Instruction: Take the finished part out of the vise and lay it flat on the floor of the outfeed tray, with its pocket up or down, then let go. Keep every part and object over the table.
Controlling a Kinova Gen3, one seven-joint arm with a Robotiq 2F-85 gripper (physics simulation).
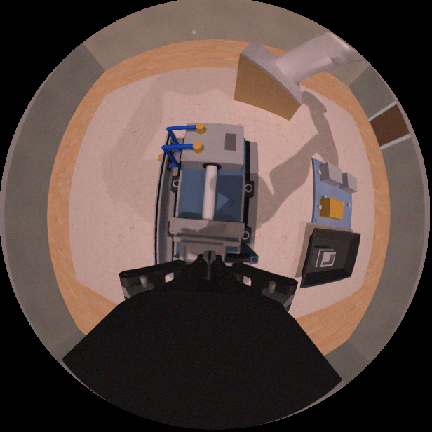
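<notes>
The vise (192, 195) stands in the middle, with a blue body, a white screw rod, a grey block at its far end and a grey crosswise jaw (206, 228) nearer me. My gripper (209, 257) is shut and empty, in front of that jaw over the near end of the vise. It hides part of the near end; I cannot tell whether a part sits between the jaws. A black tray (345, 250) is at the right. A small grey square part (326, 258) with a pale-rimmed pocket facing up lies inside it, towards its left side.
A blue plate (318, 192) with two grey blocks and an orange block (331, 208) lies just beyond the tray. Two blue bent tubes (181, 147) with orange tips stand at the vise's far left. A large tan-faced panel (267, 89) on a grey arm stands at the far right.
</notes>
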